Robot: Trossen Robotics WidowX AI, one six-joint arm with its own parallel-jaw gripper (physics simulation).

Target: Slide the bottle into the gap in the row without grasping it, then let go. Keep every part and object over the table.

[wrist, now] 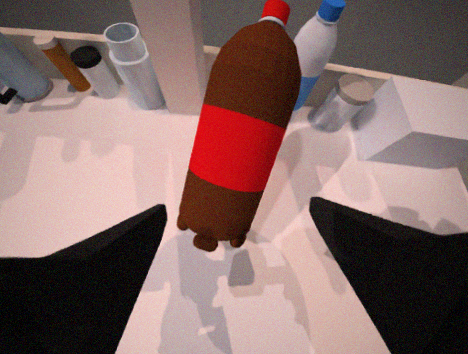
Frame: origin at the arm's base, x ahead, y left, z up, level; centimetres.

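Seen in the pictures: gripper, fingertip midpoint: (238,207).
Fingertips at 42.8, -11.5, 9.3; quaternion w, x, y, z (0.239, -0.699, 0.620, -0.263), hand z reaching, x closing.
Note:
Pixels of each thing's top centre, then the offset from my fingertips to it, as dx, dy, dz. "pt": a spot on its surface instead. Level surfaces: height alone.
- tall pale post, surface spot: (172,60) pt +25.0, +10.6, -9.0
- blue-and-white bottle, surface spot: (315,50) pt +24.9, -11.2, -5.0
- clear glass container, middle of its top: (121,32) +28.8, +19.3, -7.6
- black-lidded jar, middle of its top: (84,54) +30.2, +29.3, -12.8
- orange cylinder, middle of its top: (43,38) +31.2, +36.0, -10.8
- bluish cylinder, surface spot: (20,67) pt +28.6, +43.5, -15.2
- grey-lidded jar, middle of its top: (356,86) +27.1, -23.3, -11.8
- white box, middle of its top: (446,109) +23.3, -40.6, -10.8
- low ledge, its level: dz -11.8
- table, its level: dz -21.8
A large brown bottle (240,150) with a red label and red cap stands near the middle of the wrist view, in front of the row. Its base shows between the two fingertips, with space on both sides. My gripper (238,207) is wide open and holds nothing. In the row, a stretch between the tall pale post (172,60) and the blue-and-white bottle (315,50) is largely hidden behind the brown bottle. The blue-and-white bottle is itself partly covered by it.
Left of the post stand a clear glass container (137,75), a black-lidded jar (100,75), an orange cylinder (67,65) and a bluish cylinder (20,67). To the right are a grey-lidded jar (337,107) and a white box (435,110). A low ledge (372,72) runs behind them on the table (75,210).

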